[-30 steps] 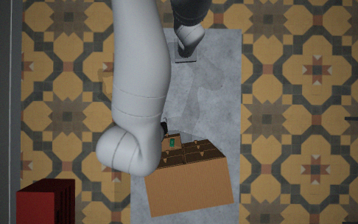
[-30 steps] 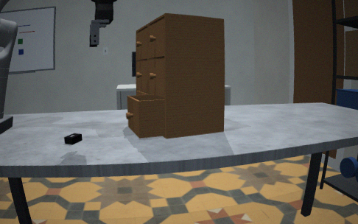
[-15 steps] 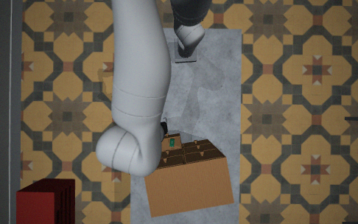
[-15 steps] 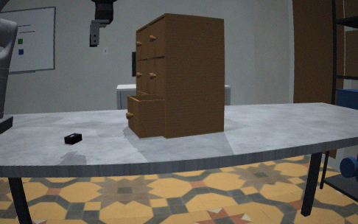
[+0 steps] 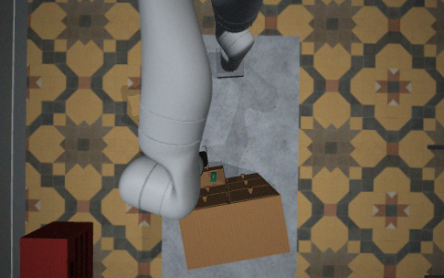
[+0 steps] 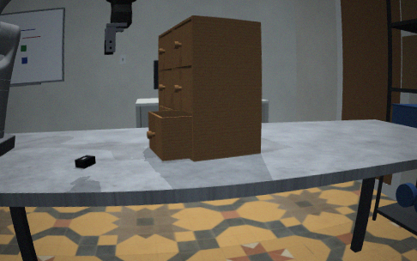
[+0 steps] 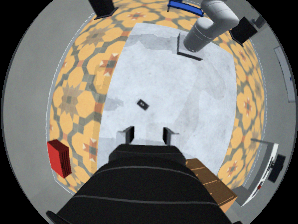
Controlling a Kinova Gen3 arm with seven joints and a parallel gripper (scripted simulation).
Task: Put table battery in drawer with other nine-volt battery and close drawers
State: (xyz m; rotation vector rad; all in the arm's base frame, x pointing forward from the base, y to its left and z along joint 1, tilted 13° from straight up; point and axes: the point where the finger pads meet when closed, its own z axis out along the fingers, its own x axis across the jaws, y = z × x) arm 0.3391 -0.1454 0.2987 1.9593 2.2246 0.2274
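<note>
My hand is 26 cm above the black nine-volt battery, 6 cm past it and 3 cm to the left of it. The rest, counted from my hand: green nine-volt battery: 25 cm below, 16 cm ahead, 4 cm to the left.
</note>
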